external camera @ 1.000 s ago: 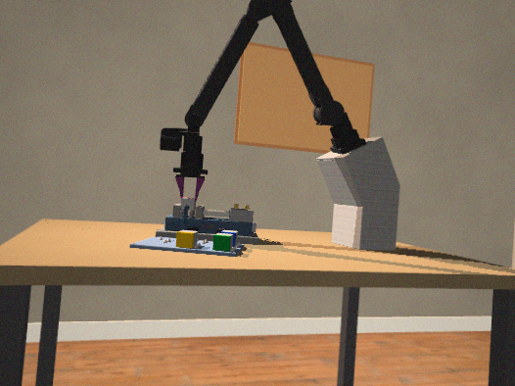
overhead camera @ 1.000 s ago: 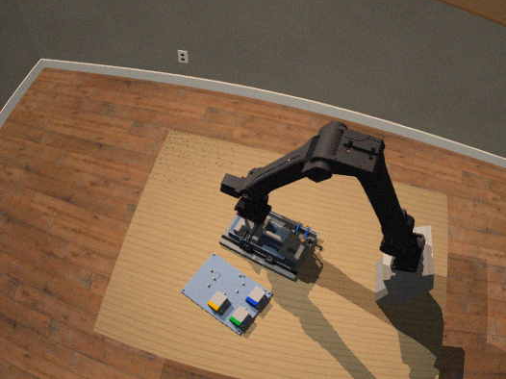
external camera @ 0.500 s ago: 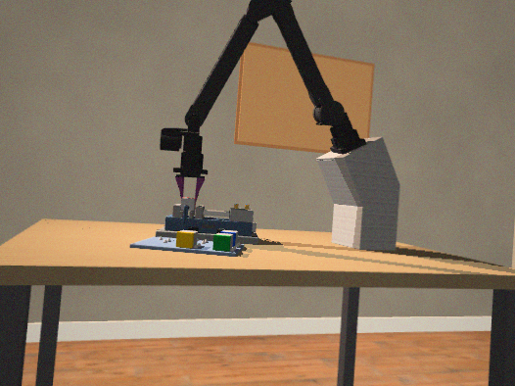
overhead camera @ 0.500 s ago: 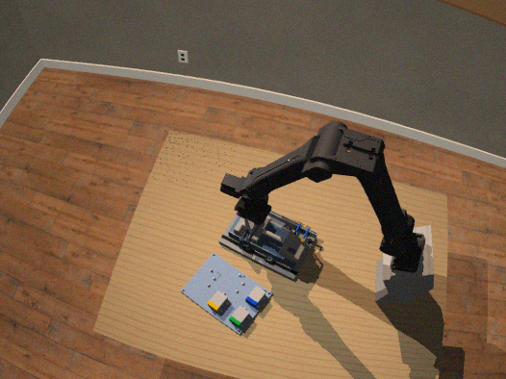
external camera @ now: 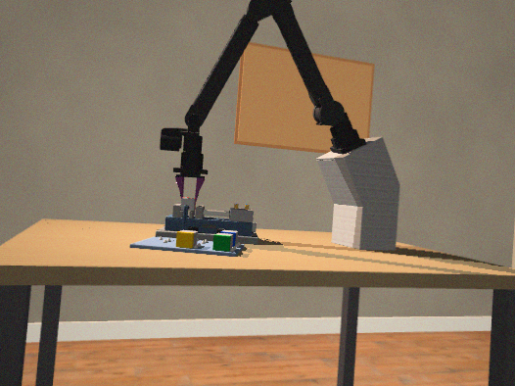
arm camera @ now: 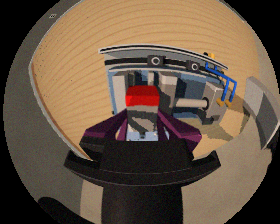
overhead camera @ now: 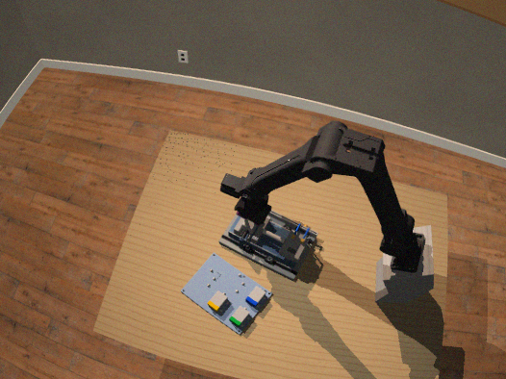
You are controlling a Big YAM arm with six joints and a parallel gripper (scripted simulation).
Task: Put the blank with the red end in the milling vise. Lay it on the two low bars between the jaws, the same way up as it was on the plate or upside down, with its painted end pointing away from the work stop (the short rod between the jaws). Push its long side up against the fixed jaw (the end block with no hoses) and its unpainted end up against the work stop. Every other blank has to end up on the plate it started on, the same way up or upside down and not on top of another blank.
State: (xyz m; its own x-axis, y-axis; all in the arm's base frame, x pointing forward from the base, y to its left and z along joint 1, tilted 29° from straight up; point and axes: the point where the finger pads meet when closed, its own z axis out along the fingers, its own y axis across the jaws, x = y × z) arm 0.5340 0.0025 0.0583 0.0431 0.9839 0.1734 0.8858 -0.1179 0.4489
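The red-ended blank is 2 cm below my hand. Also, from my hand: blue-ended blank: 22 cm to the left, 12 cm behind, 9 cm below; milling vise: 8 cm below, 7 cm behind; grey block with hoses: 17 cm behind, 4 cm below, 1 cm to the left.
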